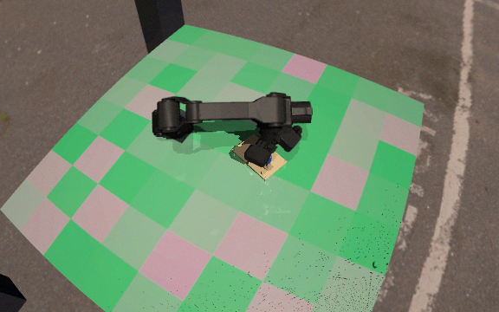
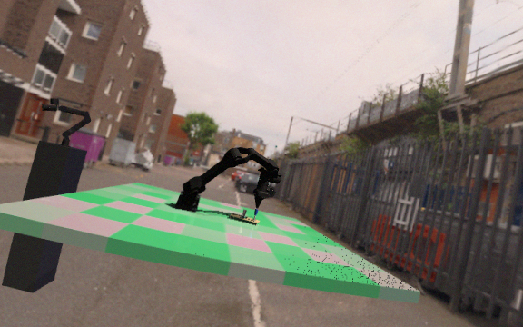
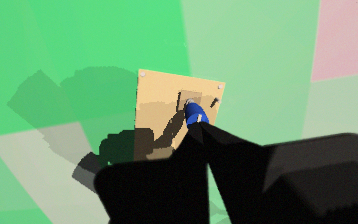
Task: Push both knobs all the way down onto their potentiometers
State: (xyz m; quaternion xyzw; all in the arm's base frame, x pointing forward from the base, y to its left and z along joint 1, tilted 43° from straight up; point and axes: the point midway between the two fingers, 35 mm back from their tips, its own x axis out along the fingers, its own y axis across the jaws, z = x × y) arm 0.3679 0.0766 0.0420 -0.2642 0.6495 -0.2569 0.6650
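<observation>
Right now the blue knob is 2 cm below my gripper tip. From my gripper tip the other things lie so: white knob (6 cm behind, 4 cm below).
</observation>
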